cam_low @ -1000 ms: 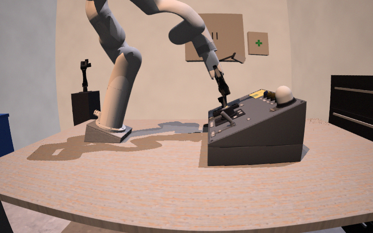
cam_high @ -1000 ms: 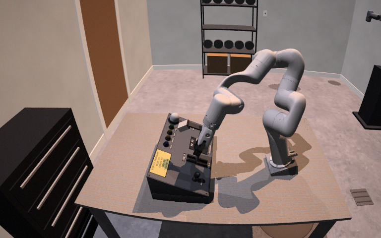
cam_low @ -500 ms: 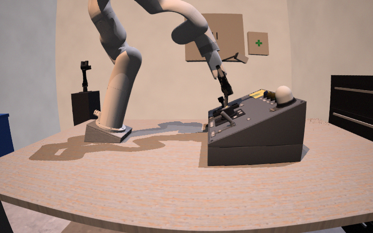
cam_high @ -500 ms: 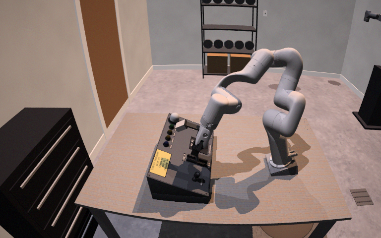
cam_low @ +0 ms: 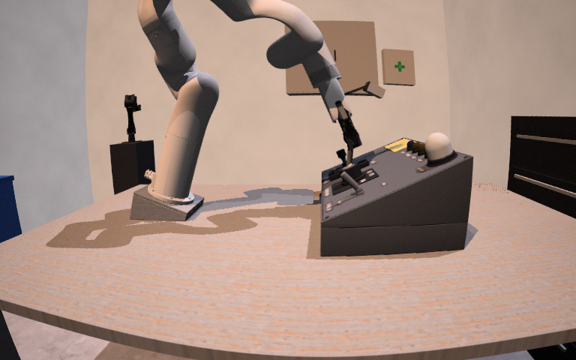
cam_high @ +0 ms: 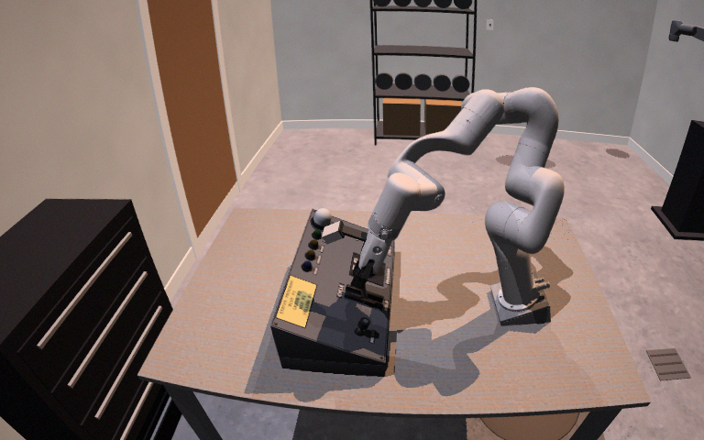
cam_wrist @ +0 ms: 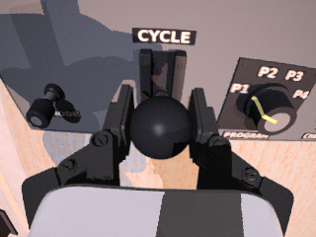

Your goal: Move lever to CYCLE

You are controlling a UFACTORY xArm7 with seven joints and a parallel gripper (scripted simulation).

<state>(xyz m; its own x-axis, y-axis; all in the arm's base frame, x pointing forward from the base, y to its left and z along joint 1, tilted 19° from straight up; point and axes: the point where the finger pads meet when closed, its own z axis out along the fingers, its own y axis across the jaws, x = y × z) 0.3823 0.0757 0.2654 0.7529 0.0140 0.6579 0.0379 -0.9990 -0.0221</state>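
Right now the dark grey console is 30 mm ahead of my hand, 60 mm to the right of it and 80 mm below it. Round my hand: small mode toggle: 20 mm behind, 120 mm to the left, 60 mm below; program rotary knob: 10 mm behind, 110 mm to the right, 60 mm below.
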